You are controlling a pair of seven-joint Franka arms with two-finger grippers.
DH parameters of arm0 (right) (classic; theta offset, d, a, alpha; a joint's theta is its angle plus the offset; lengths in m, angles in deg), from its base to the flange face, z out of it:
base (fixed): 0 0 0 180
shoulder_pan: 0 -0.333 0 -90
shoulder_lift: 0 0 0 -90
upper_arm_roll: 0 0.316 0.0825 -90
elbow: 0 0 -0.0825 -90
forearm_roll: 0 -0.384 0 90
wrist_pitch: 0 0 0.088 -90
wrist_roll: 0 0.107 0 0
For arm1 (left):
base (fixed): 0 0 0 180
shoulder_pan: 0 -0.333 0 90
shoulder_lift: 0 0 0 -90
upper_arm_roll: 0 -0.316 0.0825 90
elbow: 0 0 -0.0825 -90
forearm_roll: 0 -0.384 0 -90
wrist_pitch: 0 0 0.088 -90
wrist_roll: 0 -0.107 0 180
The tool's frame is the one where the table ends.
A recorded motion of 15 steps. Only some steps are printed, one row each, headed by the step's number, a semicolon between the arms.
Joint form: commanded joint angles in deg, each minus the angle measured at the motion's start. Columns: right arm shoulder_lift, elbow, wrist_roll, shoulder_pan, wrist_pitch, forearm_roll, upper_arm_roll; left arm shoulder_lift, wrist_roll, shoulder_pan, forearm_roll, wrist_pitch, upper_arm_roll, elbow.
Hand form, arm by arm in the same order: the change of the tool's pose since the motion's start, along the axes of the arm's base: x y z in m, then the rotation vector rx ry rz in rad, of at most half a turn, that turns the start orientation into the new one. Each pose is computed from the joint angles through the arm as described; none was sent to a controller.
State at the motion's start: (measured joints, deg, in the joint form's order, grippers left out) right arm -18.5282 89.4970 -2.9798 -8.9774 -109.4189 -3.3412 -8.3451; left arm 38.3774 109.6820 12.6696 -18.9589 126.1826 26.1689 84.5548
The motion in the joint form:
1: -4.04 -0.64 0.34 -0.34 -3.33 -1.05 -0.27; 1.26 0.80 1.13 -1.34 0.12 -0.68 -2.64
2: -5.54 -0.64 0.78 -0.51 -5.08 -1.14 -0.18; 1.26 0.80 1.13 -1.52 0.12 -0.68 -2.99
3: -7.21 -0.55 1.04 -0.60 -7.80 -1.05 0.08; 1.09 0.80 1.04 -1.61 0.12 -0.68 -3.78
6: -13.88 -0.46 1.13 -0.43 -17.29 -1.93 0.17; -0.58 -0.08 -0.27 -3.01 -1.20 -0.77 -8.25
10: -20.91 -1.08 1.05 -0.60 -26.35 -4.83 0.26; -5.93 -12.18 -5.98 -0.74 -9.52 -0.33 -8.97
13: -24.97 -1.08 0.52 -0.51 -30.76 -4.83 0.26; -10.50 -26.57 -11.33 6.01 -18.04 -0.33 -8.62
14: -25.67 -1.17 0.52 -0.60 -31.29 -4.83 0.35; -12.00 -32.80 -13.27 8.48 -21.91 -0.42 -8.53
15: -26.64 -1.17 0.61 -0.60 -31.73 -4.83 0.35; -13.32 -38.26 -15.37 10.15 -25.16 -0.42 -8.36
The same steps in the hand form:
1: 0.0155 0.0039 -0.0359 0.0047 0.0002 -0.0106; 0.0078 -0.0063 0.0044 -0.0003 -0.0315 0.0049
2: 0.0209 0.0073 -0.0508 0.0027 -0.0043 -0.0149; 0.0093 -0.0062 0.0072 -0.0015 -0.0382 0.0051
3: 0.0274 0.0112 -0.0671 -0.0013 -0.0212 -0.0136; 0.0133 -0.0052 0.0157 -0.0085 -0.0530 0.0099
6: 0.0472 0.0112 -0.1328 -0.0058 -0.0703 -0.0248; 0.0376 0.0136 0.0705 -0.0199 -0.1433 0.0317
10: 0.0604 0.0148 -0.1991 0.0143 -0.1179 -0.0497; 0.0538 0.0842 0.1272 0.0548 -0.1222 -0.0564
13: 0.0613 0.0122 -0.2419 -0.0006 -0.1254 -0.0425; 0.0530 0.1474 0.1626 0.0596 -0.0239 -0.1803
14: 0.0611 0.0141 -0.2491 -0.0016 -0.1240 -0.0397; 0.0495 0.1703 0.1723 0.0565 0.0241 -0.2471
15: 0.0597 0.0138 -0.2604 -0.0047 -0.1150 -0.0411; 0.0468 0.1939 0.1806 0.0545 0.0616 -0.3037

